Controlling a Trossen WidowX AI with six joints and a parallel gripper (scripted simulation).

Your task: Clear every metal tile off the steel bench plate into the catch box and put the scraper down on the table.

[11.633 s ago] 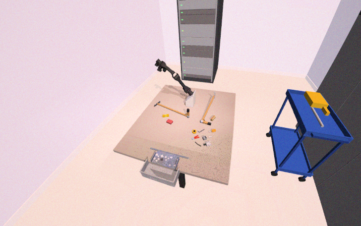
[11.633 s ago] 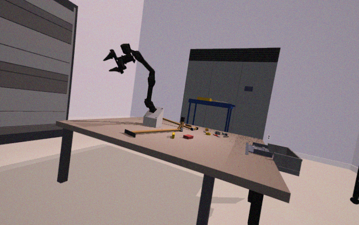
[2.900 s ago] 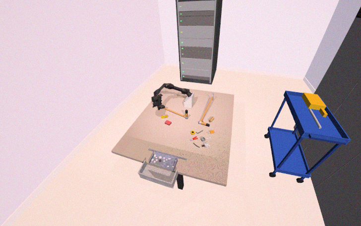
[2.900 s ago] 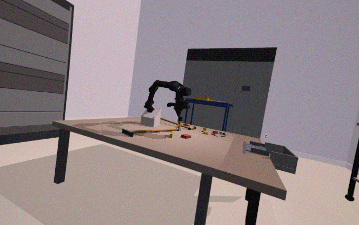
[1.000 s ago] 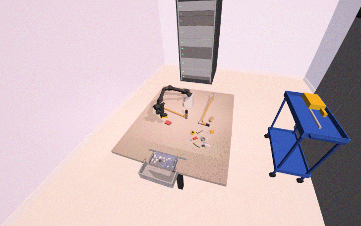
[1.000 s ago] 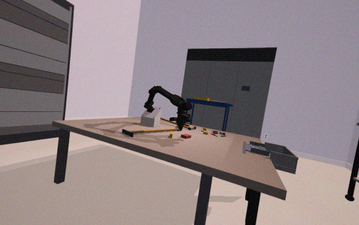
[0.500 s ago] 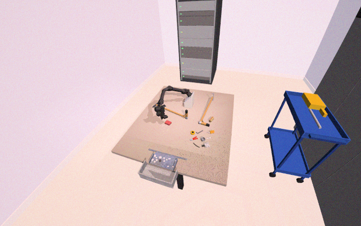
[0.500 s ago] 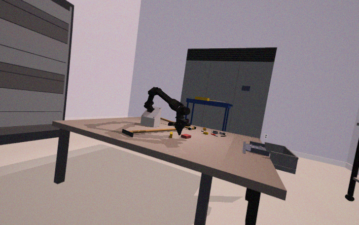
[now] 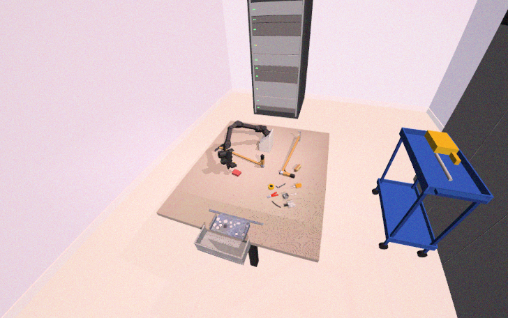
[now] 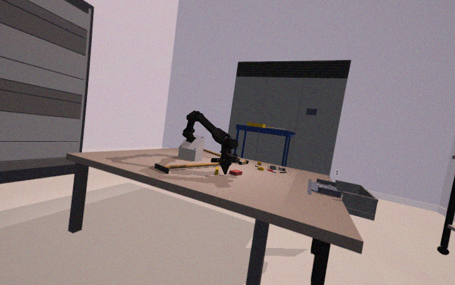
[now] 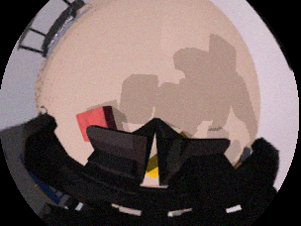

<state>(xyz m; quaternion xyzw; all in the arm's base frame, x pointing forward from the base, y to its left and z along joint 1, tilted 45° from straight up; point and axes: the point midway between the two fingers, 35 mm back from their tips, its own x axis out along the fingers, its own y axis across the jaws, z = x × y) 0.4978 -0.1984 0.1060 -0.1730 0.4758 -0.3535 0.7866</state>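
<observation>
Now: gripper tip 60 mm past the yellow block and 20 mm below it. The rest, counted from my gripper tip: yellow tape roll: 470 mm to the left, 60 mm ahead; then long scraper: 210 mm behind, 60 mm above, 20 mm to the left; then red block: 100 mm to the left, 20 mm ahead.
</observation>
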